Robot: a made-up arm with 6 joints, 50 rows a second.
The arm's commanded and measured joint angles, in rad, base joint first. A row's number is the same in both.
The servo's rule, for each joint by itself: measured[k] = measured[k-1] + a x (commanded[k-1-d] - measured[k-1]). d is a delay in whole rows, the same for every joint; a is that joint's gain. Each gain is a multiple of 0.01, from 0.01 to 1. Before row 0 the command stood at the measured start. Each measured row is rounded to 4 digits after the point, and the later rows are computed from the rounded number. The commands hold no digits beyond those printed.
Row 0, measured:
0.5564, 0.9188, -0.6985, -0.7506, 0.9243, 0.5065
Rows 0 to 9, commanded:
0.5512, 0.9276, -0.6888, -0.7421, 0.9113, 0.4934
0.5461, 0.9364, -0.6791, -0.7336, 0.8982, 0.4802
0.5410, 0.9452, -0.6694, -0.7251, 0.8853, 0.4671
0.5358, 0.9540, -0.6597, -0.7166, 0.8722, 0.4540
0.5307, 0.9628, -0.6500, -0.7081, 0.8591, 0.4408
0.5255, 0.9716, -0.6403, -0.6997, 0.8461, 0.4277
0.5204, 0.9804, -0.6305, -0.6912, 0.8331, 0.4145
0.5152, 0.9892, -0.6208, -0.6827, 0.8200, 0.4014
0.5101, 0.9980, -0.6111, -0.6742, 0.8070, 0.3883
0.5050, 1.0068, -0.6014, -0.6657, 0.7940, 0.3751
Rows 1 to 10, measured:
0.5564, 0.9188, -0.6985, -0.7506, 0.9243, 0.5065
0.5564, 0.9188, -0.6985, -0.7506, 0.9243, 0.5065
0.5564, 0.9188, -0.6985, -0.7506, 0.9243, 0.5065
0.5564, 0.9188, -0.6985, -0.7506, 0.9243, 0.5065
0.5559, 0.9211, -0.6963, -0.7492, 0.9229, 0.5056
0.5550, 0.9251, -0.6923, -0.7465, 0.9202, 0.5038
0.5537, 0.9303, -0.6870, -0.7429, 0.9164, 0.5012
0.5521, 0.9365, -0.6807, -0.7384, 0.9115, 0.4979
0.5502, 0.9433, -0.6736, -0.7332, 0.9057, 0.4939
0.5480, 0.9507, -0.6659, -0.7275, 0.8991, 0.4893
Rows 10 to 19, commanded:
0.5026, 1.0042, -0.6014, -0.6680, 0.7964, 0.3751
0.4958, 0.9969, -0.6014, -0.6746, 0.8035, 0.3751
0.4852, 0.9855, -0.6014, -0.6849, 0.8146, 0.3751
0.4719, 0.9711, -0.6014, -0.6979, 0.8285, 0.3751
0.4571, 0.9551, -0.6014, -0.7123, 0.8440, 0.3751
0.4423, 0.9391, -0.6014, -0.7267, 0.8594, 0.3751
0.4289, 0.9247, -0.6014, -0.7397, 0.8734, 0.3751
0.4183, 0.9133, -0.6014, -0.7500, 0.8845, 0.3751
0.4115, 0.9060, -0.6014, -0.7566, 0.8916, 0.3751
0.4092, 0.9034, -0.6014, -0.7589, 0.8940, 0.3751
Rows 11 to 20, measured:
0.5455, 0.9584, -0.6578, -0.7213, 0.8918, 0.4841
0.5428, 0.9664, -0.6493, -0.7147, 0.8839, 0.4783
0.5399, 0.9746, -0.6405, -0.7078, 0.8754, 0.4720
0.5368, 0.9830, -0.6315, -0.7006, 0.8664, 0.4652
0.5337, 0.9885, -0.6246, -0.6951, 0.8587, 0.4589
0.5303, 0.9907, -0.6193, -0.6916, 0.8526, 0.4530
0.5262, 0.9893, -0.6152, -0.6905, 0.8484, 0.4475
0.5213, 0.9846, -0.6120, -0.6918, 0.8462, 0.4424
0.5155, 0.9769, -0.6096, -0.6953, 0.8460, 0.4377
0.5089, 0.9671, -0.6077, -0.7006, 0.8475, 0.4333

